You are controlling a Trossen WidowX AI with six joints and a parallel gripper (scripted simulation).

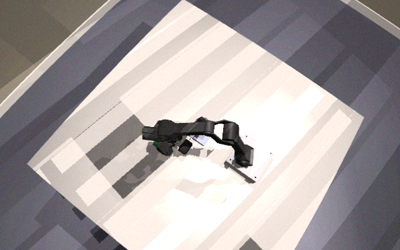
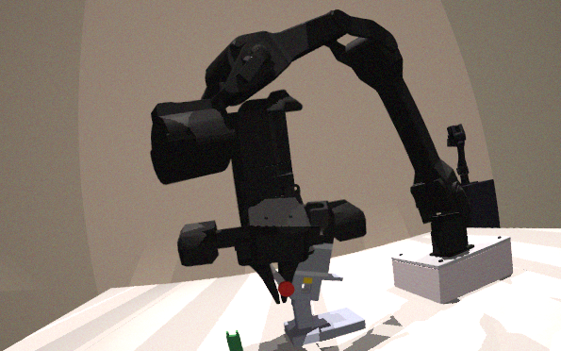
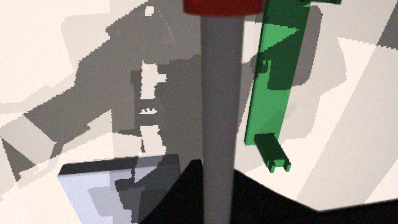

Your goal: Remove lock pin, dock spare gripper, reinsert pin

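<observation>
Now: gripper tip 70 mm past the grey mount, 100 mm to the left of it and 40 mm above it. The rest, counted from my gripper tip: green stand 70 mm ahead, 70 mm below; spare gripper 70 mm behind, 110 mm to the right, 30 mm above.
</observation>
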